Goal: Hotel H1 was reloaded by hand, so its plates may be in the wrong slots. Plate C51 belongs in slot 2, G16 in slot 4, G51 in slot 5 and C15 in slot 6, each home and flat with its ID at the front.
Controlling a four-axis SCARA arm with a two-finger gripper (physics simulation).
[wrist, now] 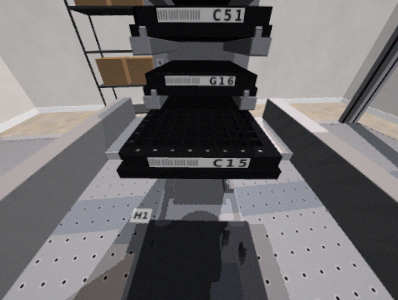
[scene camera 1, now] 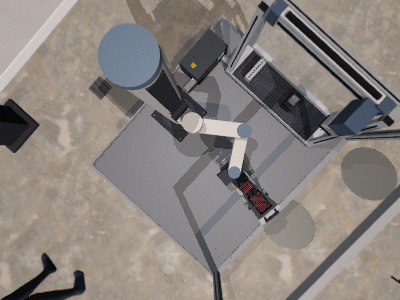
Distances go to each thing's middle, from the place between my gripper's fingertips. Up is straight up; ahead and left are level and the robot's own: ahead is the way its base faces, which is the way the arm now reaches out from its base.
Scene:
I see my gripper 7 cm short of the plate G16 (wrist: pixel 178 77), 1 cm to the left of it and 2 cm below it. The rest, counted from my hand: plate C15 (wrist: pixel 191 137) (1 cm ahead, 1 cm below).

